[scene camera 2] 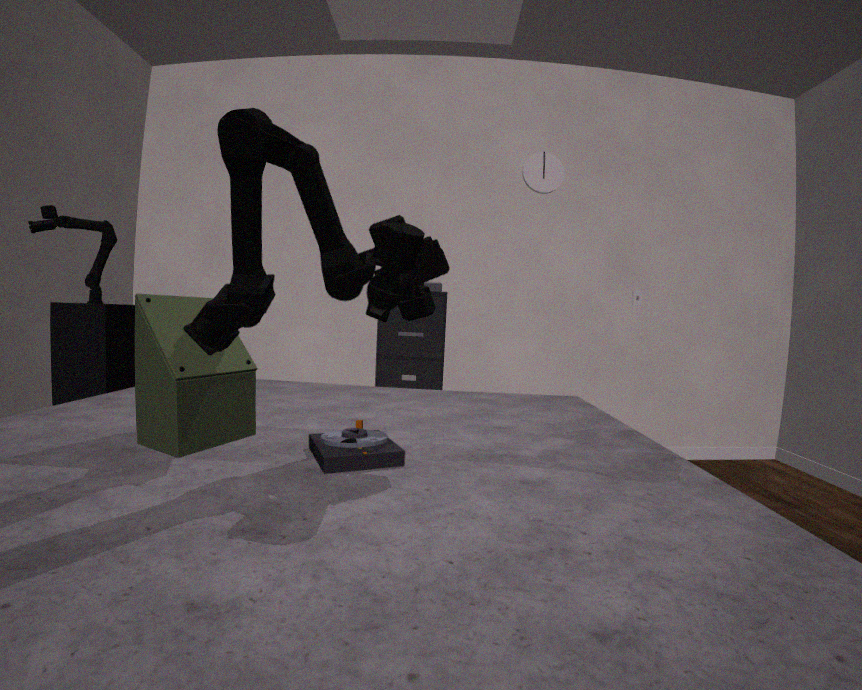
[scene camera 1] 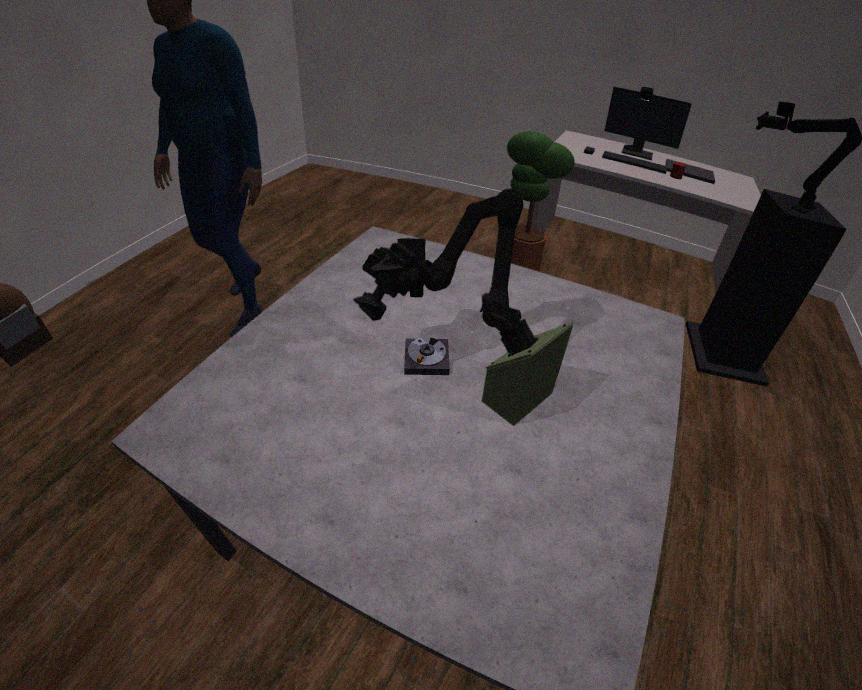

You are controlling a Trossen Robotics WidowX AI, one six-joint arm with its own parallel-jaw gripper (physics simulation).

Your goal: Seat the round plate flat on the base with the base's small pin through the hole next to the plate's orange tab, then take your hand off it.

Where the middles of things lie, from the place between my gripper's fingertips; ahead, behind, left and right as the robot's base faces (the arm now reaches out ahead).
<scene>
I see my gripper 31 cm above the round pale plate (scene camera 2: 333,438), 17 cm to the left of it and 10 cm past it. From my hand the other things lie so: dark square base (scene camera 2: 331,459) (33 cm below, 17 cm to the right, 10 cm behind).
</scene>
